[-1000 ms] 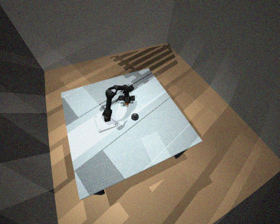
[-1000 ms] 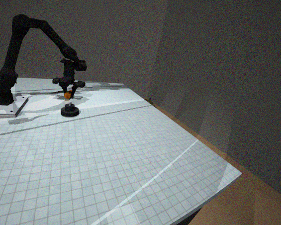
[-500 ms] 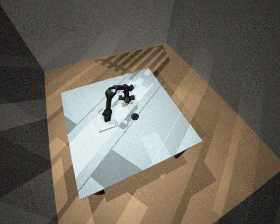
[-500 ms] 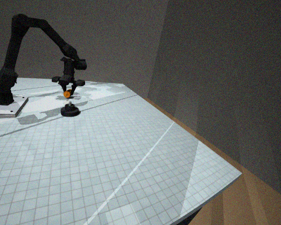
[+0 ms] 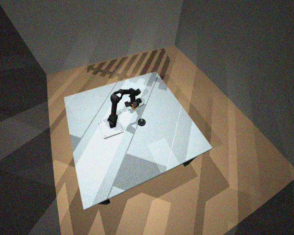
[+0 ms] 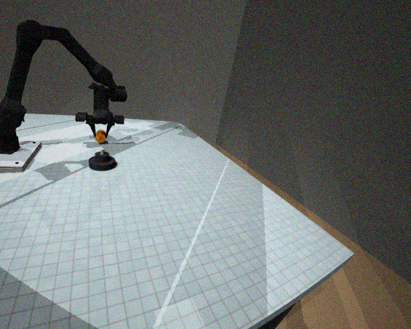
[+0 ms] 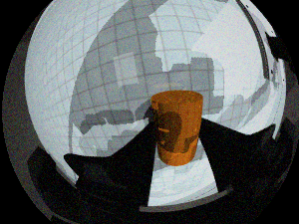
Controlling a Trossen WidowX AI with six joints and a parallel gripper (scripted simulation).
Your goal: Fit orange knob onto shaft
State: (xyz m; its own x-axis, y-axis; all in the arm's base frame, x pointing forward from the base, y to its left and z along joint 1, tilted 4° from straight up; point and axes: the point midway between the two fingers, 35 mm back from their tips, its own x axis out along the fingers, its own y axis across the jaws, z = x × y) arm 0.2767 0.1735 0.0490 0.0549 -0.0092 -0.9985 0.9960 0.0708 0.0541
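The orange knob is 1 cm to the right of my gripper tip and 1 cm above it. From my gripper tip the other things lie so: dark round pedestal: 23 cm to the right, 3 cm ahead, 1 cm above.
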